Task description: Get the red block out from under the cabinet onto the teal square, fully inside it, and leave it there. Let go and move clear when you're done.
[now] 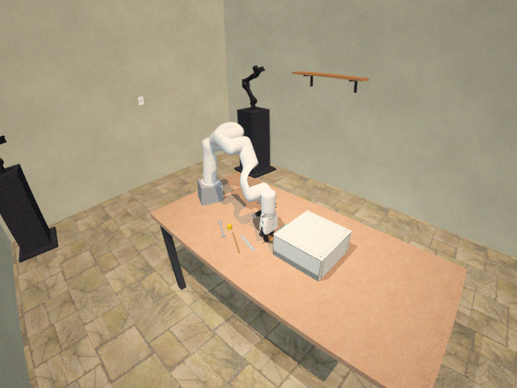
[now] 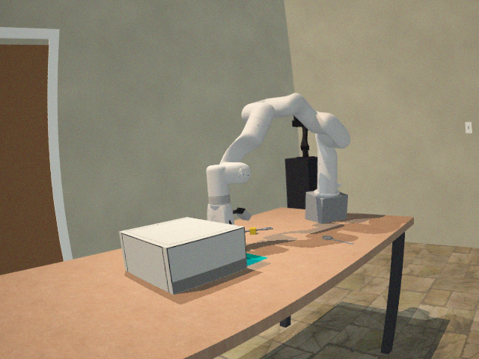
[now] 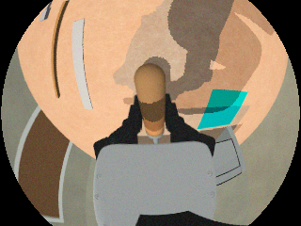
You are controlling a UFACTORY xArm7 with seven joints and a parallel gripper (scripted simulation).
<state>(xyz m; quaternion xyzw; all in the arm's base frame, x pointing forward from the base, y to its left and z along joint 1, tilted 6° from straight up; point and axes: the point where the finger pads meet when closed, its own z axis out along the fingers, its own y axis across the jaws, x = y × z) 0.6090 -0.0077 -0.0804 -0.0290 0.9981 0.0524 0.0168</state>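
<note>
Now: hand 150 mm to the right of the teal square, 20 mm short of it and 20 mm above it. The rest, counted from my hand: thin wooden stick: 150 mm to the right, 100 mm behind, 20 mm below; then grey flat bar: 100 mm to the right, 60 mm behind, 20 mm below; then long tool: 130 mm ahead, 50 mm to the left, 10 mm below.
</note>
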